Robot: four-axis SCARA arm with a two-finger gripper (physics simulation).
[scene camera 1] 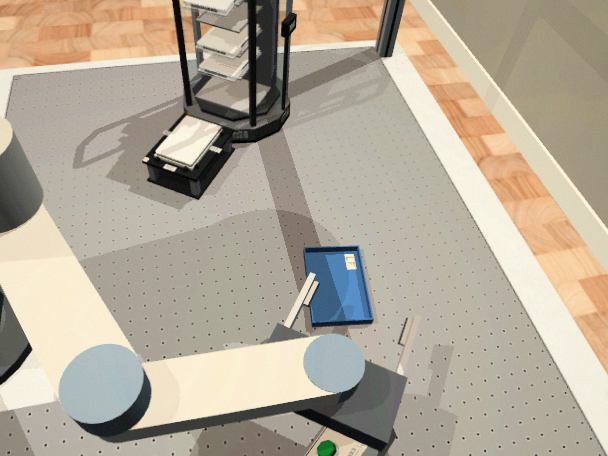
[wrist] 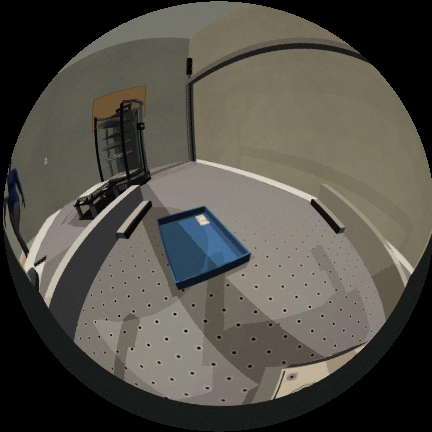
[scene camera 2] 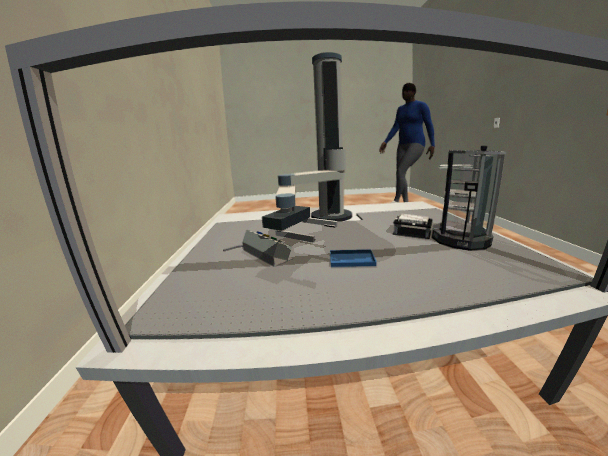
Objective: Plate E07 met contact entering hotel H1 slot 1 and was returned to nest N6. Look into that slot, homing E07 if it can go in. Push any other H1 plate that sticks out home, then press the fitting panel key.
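Frame: origin at the arm's base, x ahead, y left, z up, level; centimetres.
Where they show: gripper, fingertip midpoint: (scene camera 1: 363, 297) (wrist: 234, 190) (scene camera 2: 326, 231); arm's base at its link origin: (scene camera 2: 331, 216).
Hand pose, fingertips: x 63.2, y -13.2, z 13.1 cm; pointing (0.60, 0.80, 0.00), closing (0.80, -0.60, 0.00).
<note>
Things, the pixels of their centre, and the offset from my fingertips.
- pale plate at the middle of its body: (scene camera 1: 189, 141) (wrist: 93, 189) (scene camera 2: 413, 219) dx -22.0, dy +44.2, dz -5.1 cm
- black nest at the middle of its body: (scene camera 1: 190, 153) (wrist: 96, 198) (scene camera 2: 413, 225) dx -22.0, dy +44.2, dz -8.3 cm
- Hotel H1 at the middle of its body: (scene camera 1: 235, 33) (wrist: 119, 143) (scene camera 2: 467, 194) dx -9.5, dy +61.3, dz +8.0 cm
- key panel at the middle of its body: (scene camera 2: 265, 244) dx -10.9, dy -22.1, dz -7.6 cm
- green key at the middle of its body: (scene camera 1: 327, 450) dx -10.4, dy -18.8, dz -5.4 cm
- blue tray at the middle of its body: (wrist: 193, 237) (scene camera 1: 336, 284) (scene camera 2: 352, 257) dx -0.2, dy +9.1, dz -10.9 cm
My gripper (scene camera 1: 358, 312) (scene camera 2: 325, 231) (wrist: 234, 190) is open and empty, its fingers spread wide above the bench near the blue tray and the panel. A pale plate (scene camera 1: 189, 141) (scene camera 2: 414, 219) lies on the black nest (scene camera 1: 175, 188) (scene camera 2: 428, 230); its label is not readable. Hotel H1 (scene camera 1: 252, 90) (scene camera 2: 462, 243) (wrist: 123, 140) stands beside the nest and holds several plates. An upper plate (scene camera 2: 456, 166) sticks out past the front post in the second scene view; lower ones reach out less. The key panel (scene camera 2: 265, 247) (wrist: 310, 382) is partly hidden by the gripper body in the first scene view, where a green key (scene camera 1: 326, 447) shows.
The blue tray (scene camera 1: 342, 322) (scene camera 2: 353, 264) (wrist: 215, 271) lies in front of the gripper, between panel and hotel. The arm's column (scene camera 2: 327, 130) stands at the back of the bench. A person (scene camera 2: 414, 125) in a blue top is behind the bench. A frame post (scene camera 2: 75, 210) rises at the bench edge.
</note>
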